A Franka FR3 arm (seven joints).
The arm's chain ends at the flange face. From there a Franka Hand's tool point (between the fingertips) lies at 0.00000 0.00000 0.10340 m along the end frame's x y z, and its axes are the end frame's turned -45 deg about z.
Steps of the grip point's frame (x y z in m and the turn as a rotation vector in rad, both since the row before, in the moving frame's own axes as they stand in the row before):
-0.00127 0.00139 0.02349 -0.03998 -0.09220 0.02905
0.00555 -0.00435 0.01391 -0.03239 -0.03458 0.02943
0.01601 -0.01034 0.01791 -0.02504 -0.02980 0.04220
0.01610 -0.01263 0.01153 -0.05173 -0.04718 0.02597
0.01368 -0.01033 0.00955 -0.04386 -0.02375 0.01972
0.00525 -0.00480 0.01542 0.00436 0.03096 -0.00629
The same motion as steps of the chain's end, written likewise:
0.00404 -0.00771 0.02401 -0.09347 -0.03693 0.02905
0.00108 -0.01189 0.01403 -0.04735 -0.00155 0.02943
0.00444 -0.02263 0.01799 -0.03878 -0.00337 0.04220
0.00222 -0.02754 0.01178 -0.06994 0.00322 0.02597
0.00095 -0.02193 0.00968 -0.04781 0.01422 0.01972
-0.00162 -0.00452 0.01547 0.02498 0.01881 -0.00629

